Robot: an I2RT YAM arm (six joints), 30 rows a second.
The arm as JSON. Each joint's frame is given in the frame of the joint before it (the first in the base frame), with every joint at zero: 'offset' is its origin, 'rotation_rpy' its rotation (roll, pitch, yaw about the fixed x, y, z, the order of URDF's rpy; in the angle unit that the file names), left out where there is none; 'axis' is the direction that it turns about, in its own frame. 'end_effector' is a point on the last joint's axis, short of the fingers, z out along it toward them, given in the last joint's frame.
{
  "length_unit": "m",
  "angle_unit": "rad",
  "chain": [
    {
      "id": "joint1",
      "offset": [
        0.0,
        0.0,
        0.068
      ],
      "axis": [
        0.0,
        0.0,
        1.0
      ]
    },
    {
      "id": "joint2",
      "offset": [
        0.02,
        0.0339,
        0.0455
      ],
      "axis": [
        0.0,
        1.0,
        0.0
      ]
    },
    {
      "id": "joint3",
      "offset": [
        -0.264,
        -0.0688,
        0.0
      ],
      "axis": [
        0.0,
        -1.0,
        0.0
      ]
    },
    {
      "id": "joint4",
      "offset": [
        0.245,
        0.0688,
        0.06
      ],
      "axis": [
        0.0,
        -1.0,
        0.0
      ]
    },
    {
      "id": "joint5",
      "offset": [
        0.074,
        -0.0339,
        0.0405
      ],
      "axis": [
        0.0,
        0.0,
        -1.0
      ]
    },
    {
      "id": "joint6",
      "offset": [
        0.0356,
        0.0,
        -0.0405
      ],
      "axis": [
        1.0,
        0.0,
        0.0
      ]
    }
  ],
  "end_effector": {
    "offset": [
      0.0,
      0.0,
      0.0
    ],
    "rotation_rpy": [
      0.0,
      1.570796,
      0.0
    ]
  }
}
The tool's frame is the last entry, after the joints.
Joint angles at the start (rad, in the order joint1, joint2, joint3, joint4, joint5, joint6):
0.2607, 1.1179, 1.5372, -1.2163, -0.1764, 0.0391
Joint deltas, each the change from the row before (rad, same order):
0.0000, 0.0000, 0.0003, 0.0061, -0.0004, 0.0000
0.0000, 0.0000, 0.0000, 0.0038, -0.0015, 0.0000
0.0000, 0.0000, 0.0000, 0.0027, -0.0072, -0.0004
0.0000, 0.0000, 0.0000, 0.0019, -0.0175, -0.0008
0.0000, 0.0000, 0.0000, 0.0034, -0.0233, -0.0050
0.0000, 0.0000, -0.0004, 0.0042, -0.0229, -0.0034
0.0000, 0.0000, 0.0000, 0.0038, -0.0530, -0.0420
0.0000, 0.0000, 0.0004, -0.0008, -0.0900, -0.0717
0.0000, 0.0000, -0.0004, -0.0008, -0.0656, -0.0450
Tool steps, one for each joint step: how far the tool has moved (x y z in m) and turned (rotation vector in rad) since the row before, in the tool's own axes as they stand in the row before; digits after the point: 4 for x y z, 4 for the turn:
-0.0007, 0.0001, -0.0001, -0.0006, -0.0063, -0.0011
-0.0004, 0.0001, 0.0000, -0.0016, -0.0037, -0.0007
-0.0003, 0.0003, 0.0000, -0.0073, -0.0024, -0.0009
-0.0002, 0.0006, 0.0000, -0.0176, -0.0012, -0.0012
-0.0003, 0.0008, 0.0000, -0.0234, -0.0025, -0.0057
-0.0004, 0.0008, 0.0001, -0.0230, -0.0030, -0.0043
-0.0004, 0.0019, -0.0001, -0.0530, -0.0032, -0.0430
0.0000, 0.0032, -0.0002, -0.0899, -0.0040, -0.0715
-0.0001, 0.0023, 0.0000, -0.0653, -0.0059, -0.0445

